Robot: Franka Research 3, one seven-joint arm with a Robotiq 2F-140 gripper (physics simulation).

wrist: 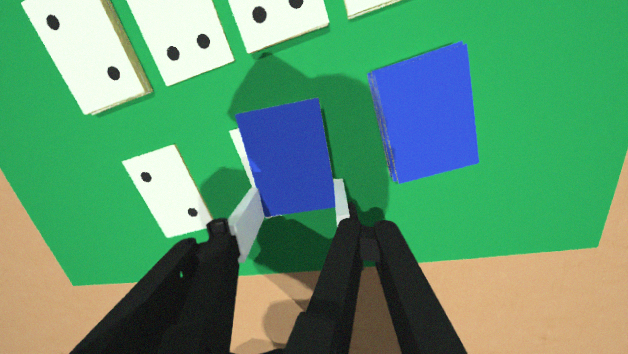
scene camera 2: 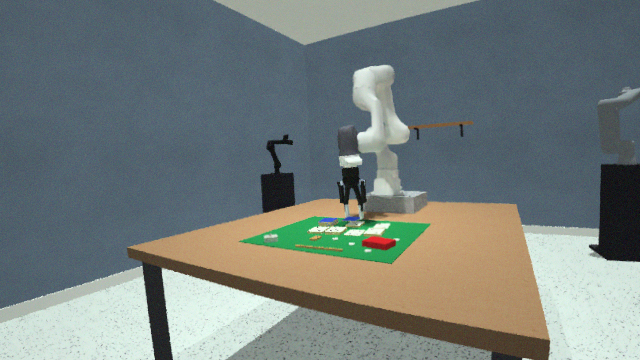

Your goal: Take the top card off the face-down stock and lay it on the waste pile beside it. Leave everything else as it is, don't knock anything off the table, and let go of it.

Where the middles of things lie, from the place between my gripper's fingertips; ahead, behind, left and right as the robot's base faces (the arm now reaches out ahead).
Scene:
I see the green mat (scene camera 2: pixel 294 234) 170 mm ahead of my hand, 40 mm below it and 10 mm to the right of it.

